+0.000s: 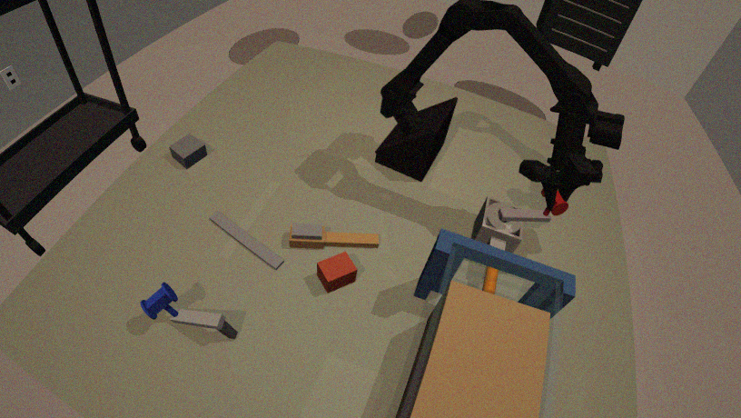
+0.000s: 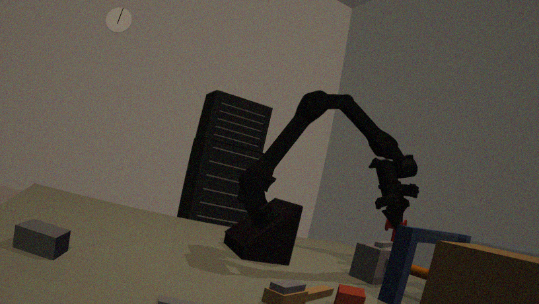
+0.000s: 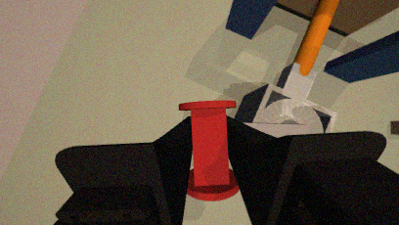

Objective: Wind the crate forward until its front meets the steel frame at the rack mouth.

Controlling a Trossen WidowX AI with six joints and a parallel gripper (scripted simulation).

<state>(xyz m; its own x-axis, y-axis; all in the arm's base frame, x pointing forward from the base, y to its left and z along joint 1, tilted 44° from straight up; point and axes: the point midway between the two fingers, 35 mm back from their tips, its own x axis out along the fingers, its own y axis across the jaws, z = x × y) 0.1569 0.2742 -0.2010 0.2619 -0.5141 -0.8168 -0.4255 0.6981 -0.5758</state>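
My gripper tip is now 1 cm short of the grey winch, 11 cm to the left of it and 10 cm above it. The rest, counted from my gripper tip: red-knobbed winch handle 4 cm to the right, 3 cm below; red knob 1 cm behind, 1 cm to the right; brown crate 40 cm ahead, 11 cm to the right, 9 cm below.
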